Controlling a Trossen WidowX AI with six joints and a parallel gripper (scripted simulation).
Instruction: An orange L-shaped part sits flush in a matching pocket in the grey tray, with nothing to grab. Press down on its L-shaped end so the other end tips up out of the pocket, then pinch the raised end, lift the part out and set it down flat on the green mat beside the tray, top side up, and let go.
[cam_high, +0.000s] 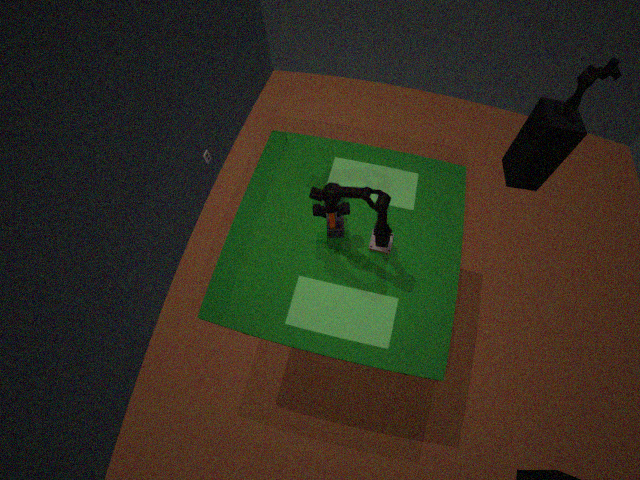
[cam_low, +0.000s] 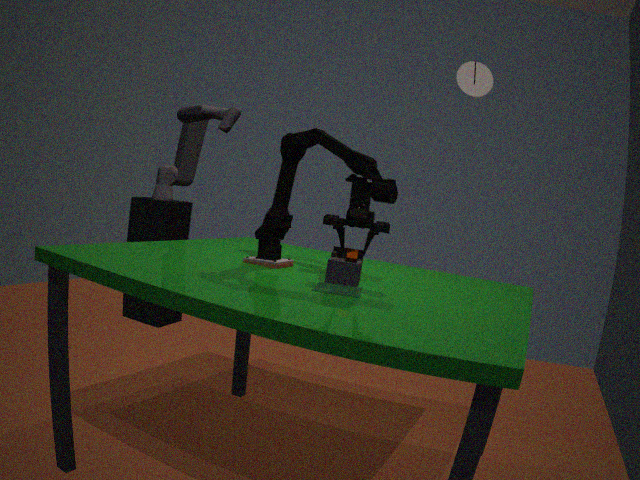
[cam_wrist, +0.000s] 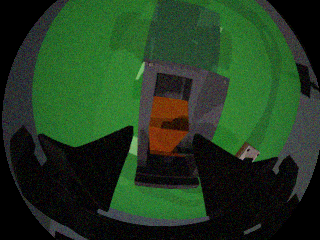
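Right now my gripper tip is 20 mm past the orange L-shaped part, 30 mm to the right of it and 40 mm above it. Also, from my gripper tip: green mat (10 mm ahead, 150 mm to the right, 100 mm below).
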